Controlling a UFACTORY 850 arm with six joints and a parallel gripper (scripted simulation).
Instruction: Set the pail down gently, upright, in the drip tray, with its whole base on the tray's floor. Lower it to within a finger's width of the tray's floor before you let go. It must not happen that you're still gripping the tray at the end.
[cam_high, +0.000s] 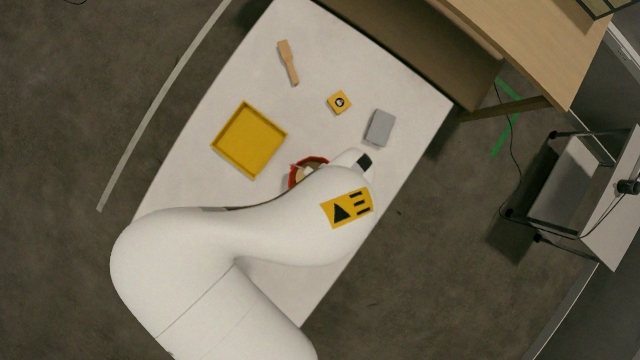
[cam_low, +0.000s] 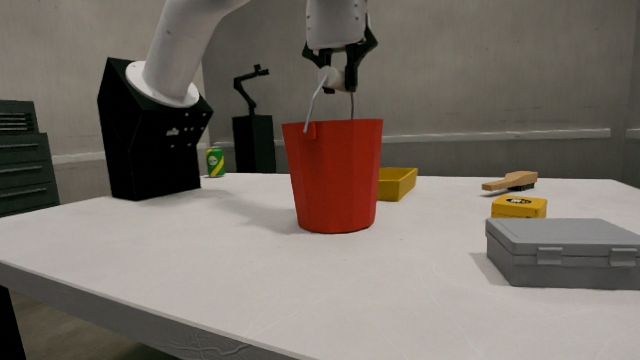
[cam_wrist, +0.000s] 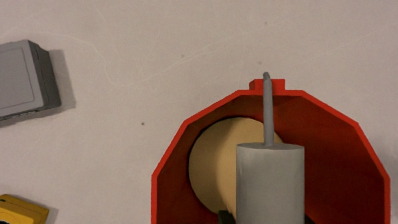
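The red pail is 10 cm below my hand and 1 cm behind it. Round my hand: yellow drip tray 27 cm to the left, 23 cm below, 8 cm behind; pail handle 3 cm below, 1 cm behind; grey case 30 cm ahead, 22 cm below, 6 cm to the right.
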